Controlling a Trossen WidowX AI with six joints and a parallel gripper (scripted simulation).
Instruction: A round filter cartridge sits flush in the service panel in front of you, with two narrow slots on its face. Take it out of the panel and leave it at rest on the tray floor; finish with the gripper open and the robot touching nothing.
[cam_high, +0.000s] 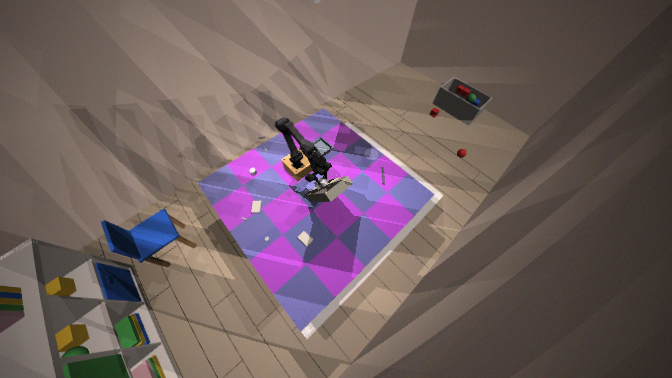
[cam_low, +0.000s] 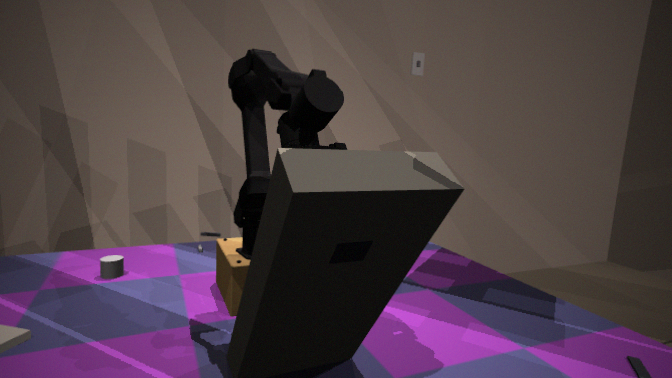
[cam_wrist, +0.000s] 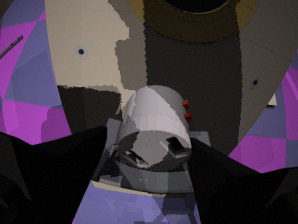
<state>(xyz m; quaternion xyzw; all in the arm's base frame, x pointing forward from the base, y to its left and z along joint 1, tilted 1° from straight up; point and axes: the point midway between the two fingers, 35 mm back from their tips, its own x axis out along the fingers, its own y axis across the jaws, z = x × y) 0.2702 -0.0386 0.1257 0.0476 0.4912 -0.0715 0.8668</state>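
Right now my gripper tip is right at the round grey filter cartridge. From my gripper tip the other things lie so: tan service panel (4 cm ahead, 2 cm to the right, 2 cm below); then grey tray (33 cm to the left, 31 cm behind, 18 cm below).
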